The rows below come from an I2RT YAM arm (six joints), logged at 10 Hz.
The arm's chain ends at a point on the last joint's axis. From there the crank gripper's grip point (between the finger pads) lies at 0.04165 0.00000 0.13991 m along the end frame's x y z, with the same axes.
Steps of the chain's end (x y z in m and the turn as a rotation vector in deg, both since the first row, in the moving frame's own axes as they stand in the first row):
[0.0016 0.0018 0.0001 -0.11 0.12 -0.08]
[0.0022 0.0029 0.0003 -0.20 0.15 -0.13]
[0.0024 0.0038 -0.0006 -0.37 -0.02 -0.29]
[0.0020 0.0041 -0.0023 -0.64 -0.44 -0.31]
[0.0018 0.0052 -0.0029 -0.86 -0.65 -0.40]
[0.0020 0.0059 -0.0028 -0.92 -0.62 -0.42]
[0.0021 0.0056 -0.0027 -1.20 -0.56 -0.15]
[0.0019 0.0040 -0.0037 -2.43 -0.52 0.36]
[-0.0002 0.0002 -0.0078 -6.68 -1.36 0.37]
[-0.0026 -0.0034 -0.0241 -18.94 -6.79 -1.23]
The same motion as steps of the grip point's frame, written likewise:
[0.0019 0.0020 0.0000 -0.11 0.12 -0.08]
[0.0026 0.0033 0.0002 -0.20 0.15 -0.13]
[0.0024 0.0045 -0.0006 -0.37 -0.02 -0.29]
[0.0009 0.0054 -0.0020 -0.64 -0.44 -0.31]
[0.0002 0.0070 -0.0025 -0.86 -0.65 -0.40]
[0.0005 0.0079 -0.0024 -0.92 -0.62 -0.42]
[0.0007 0.0084 -0.0023 -1.20 -0.56 -0.15]
[0.0006 0.0102 -0.0035 -2.43 -0.52 0.36]
[-0.0036 0.0168 -0.0078 -6.68 -1.36 0.37]
[-0.0186 0.0420 -0.0277 -18.94 -6.79 -1.23]

